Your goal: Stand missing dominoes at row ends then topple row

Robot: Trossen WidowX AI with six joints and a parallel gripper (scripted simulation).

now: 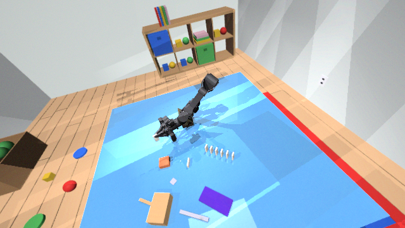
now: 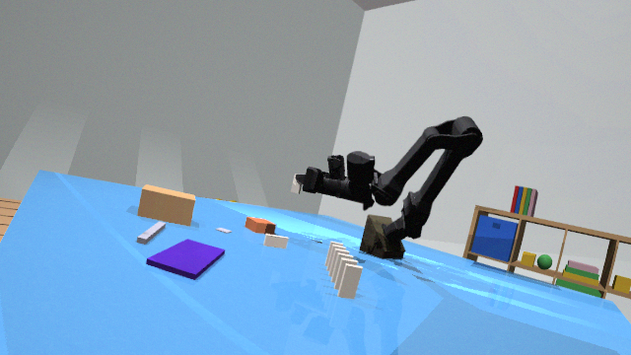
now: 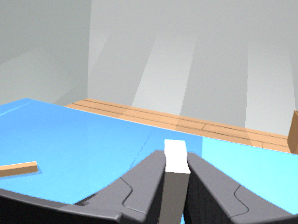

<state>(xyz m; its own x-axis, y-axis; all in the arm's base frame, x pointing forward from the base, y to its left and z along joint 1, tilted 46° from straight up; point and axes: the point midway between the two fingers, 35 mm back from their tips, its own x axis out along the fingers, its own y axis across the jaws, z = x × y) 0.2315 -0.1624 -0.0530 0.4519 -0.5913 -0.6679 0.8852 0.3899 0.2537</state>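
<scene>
Now: the orange block 150 mm below my gripper tip, 90 mm ahead of it and 20 mm to the left of it. The rest, counted from my gripper tip: tan box: 340 mm ahead, 130 mm below, 20 mm to the left; grey bar: 390 mm ahead, 170 mm to the left, 160 mm below; small grey tile: 210 mm ahead, 160 mm below, 70 mm to the left.
</scene>
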